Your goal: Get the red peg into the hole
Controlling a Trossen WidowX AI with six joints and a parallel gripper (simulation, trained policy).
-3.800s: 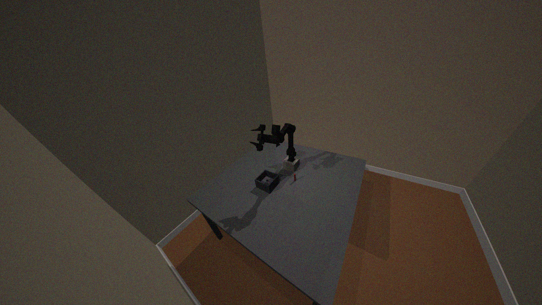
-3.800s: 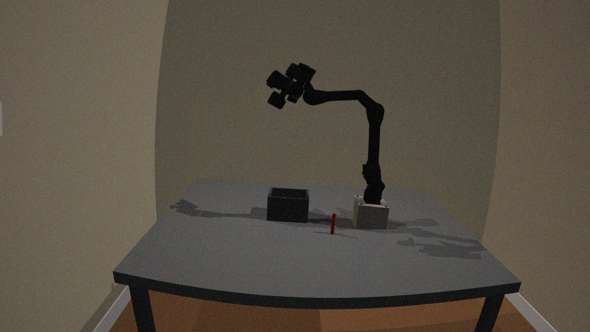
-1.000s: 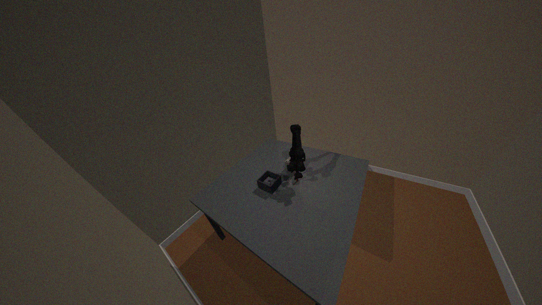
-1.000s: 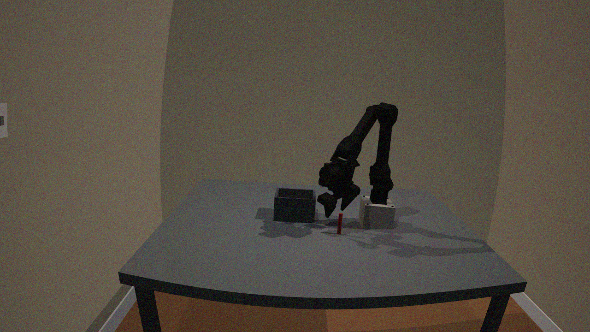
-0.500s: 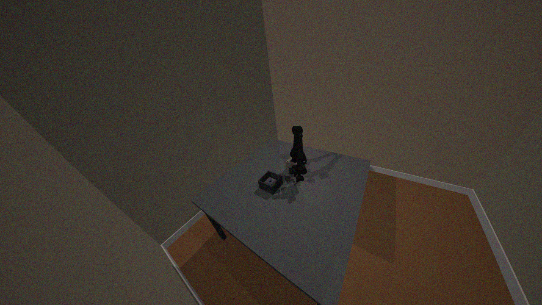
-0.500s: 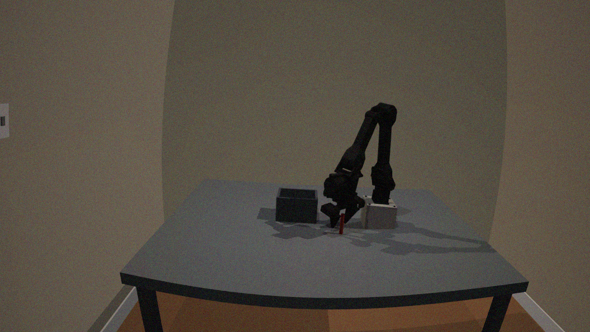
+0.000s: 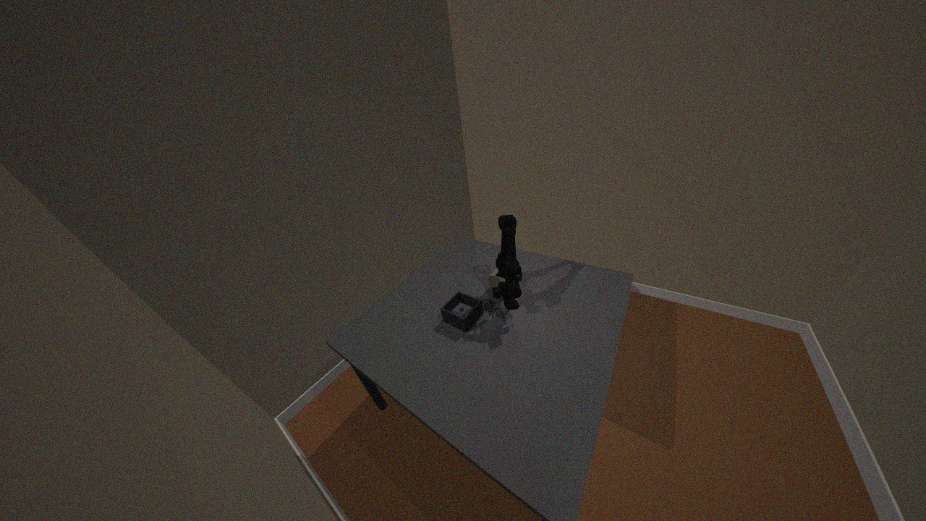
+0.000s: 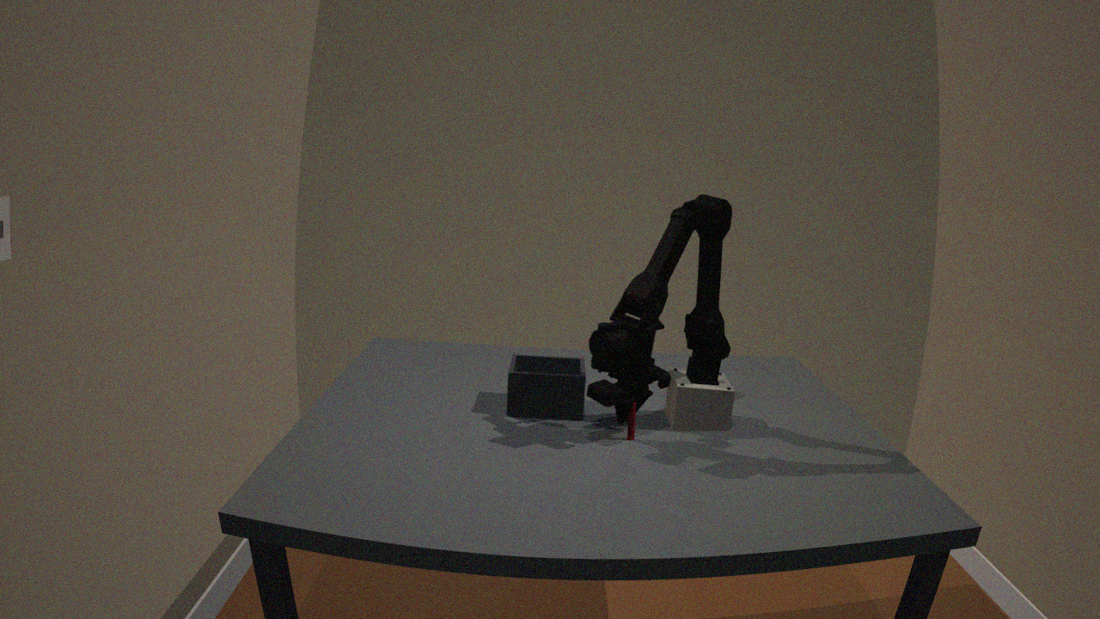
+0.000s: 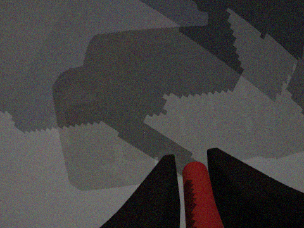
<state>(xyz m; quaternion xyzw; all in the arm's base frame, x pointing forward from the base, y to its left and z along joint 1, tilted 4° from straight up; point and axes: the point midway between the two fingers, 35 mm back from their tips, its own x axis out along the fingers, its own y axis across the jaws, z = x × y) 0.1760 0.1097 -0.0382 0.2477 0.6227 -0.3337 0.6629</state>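
My gripper tip is 10 mm past the red peg, 10 mm to the right of it and 10 mm below it. The rest, counted from my gripper tip: light plate (150 mm ahead, 190 mm to the right, 10 mm above); then dark box (150 mm ahead, 190 mm to the right, 10 mm below).
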